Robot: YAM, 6 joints.
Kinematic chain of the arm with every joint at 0, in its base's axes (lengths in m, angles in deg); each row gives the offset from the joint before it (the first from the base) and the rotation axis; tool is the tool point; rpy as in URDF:
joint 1: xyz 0 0 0.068 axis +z
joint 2: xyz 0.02 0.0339 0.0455 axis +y
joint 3: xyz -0.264 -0.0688 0 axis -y
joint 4: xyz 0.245 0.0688 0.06 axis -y
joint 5: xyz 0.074 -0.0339 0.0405 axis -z
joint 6: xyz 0.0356 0 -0.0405 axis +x
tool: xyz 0 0 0 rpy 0 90 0
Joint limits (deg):
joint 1: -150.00..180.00
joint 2: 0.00..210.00
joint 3: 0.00..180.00
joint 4: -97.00..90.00
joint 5: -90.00..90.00
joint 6: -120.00..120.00
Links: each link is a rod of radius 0.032 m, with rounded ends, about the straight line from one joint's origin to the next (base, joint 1, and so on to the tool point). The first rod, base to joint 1, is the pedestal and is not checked.
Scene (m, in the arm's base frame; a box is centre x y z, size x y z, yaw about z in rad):
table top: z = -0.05
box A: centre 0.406 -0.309 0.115 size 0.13 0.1 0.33 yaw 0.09
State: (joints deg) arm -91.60 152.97 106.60 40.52 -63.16 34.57
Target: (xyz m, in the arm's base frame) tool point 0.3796 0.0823 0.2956
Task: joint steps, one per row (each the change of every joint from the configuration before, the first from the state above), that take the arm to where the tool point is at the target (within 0.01 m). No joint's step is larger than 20 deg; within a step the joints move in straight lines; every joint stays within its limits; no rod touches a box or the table.
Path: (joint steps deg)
1: 17.33 -17.74 -3.38 -6.90 -2.14 -9.41
2: 17.33 -17.75 -3.38 -6.89 -2.15 -9.42
3: 17.33 -17.74 -3.38 -6.90 -2.14 -9.41
4: 17.33 -17.75 -3.38 -6.89 -2.14 -9.42
5: 17.93 1.37 -5.70 19.26 6.99 15.31
6: 17.93 1.36 -5.69 19.27 7.00 15.31
7: 17.93 1.36 -5.69 19.26 7.00 15.31
8: 17.93 1.36 -5.70 19.27 6.99 15.31
9: -14.11 4.44 -1.20 -16.28 -11.26 -7.86
10: -14.12 4.43 -1.20 -16.29 -11.26 -7.86
11: -14.11 4.43 -1.20 -16.28 -11.26 -7.86

